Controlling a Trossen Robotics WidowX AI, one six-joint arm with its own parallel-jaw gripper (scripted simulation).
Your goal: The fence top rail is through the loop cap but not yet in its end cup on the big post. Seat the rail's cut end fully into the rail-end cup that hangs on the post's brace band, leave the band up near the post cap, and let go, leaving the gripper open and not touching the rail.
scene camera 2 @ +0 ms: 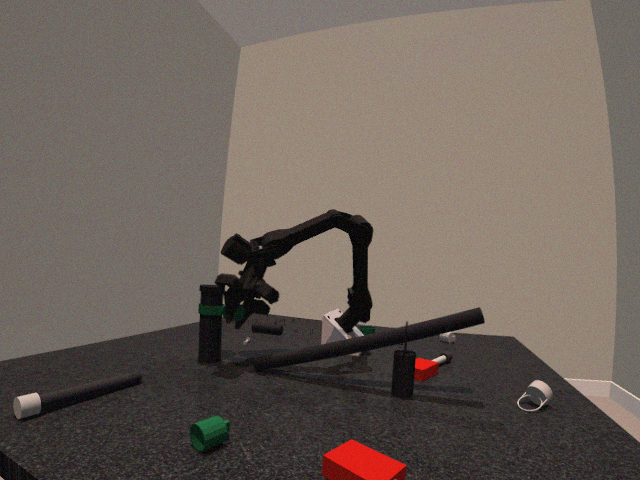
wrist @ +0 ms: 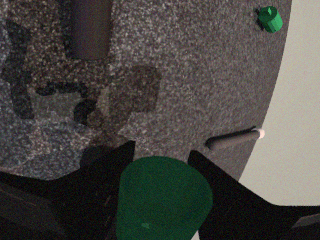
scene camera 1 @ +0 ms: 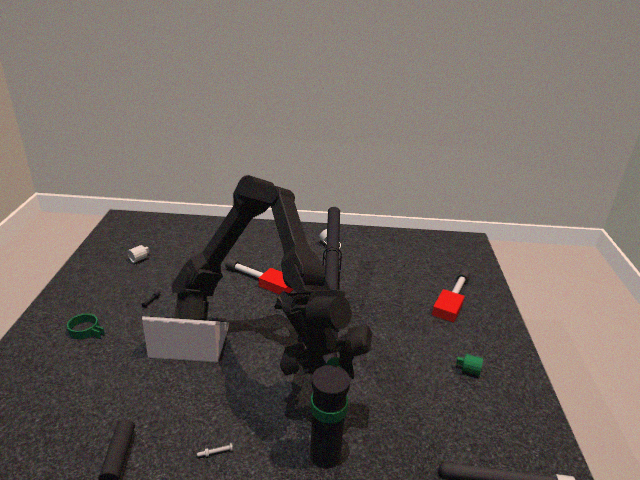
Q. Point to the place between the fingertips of the gripper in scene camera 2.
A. At 232, 325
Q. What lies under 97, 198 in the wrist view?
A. The gripper.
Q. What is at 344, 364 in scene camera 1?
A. The gripper.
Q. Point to a big dark post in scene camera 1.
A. At 330, 383
